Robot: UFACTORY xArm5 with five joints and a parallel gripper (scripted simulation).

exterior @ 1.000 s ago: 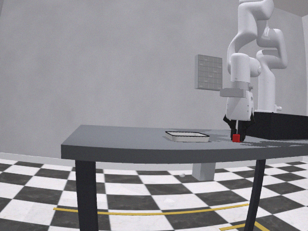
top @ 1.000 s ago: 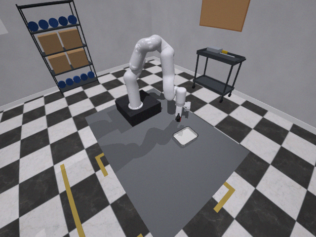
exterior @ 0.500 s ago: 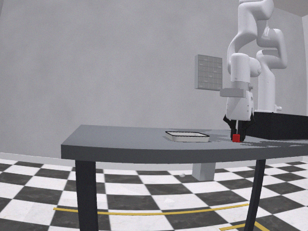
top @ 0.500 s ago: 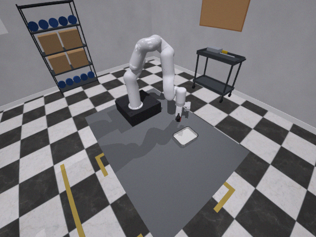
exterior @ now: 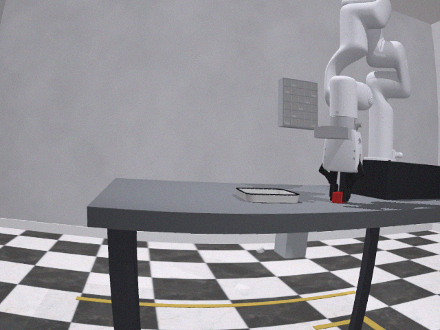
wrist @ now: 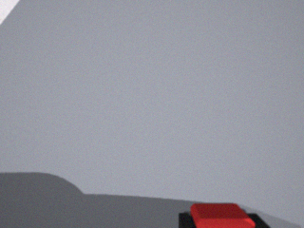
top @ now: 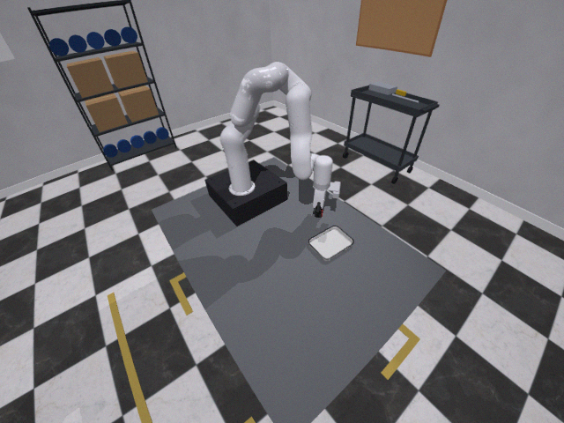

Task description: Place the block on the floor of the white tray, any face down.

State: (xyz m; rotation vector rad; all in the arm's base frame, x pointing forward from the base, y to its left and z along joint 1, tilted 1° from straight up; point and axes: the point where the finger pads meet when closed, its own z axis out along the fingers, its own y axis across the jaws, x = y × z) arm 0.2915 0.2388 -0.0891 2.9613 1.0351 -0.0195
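Right now my hand is 17 cm short of the white tray, 9 cm to the left of it and 1 cm above it. From my hand the other things lie so: red block (1 cm below).
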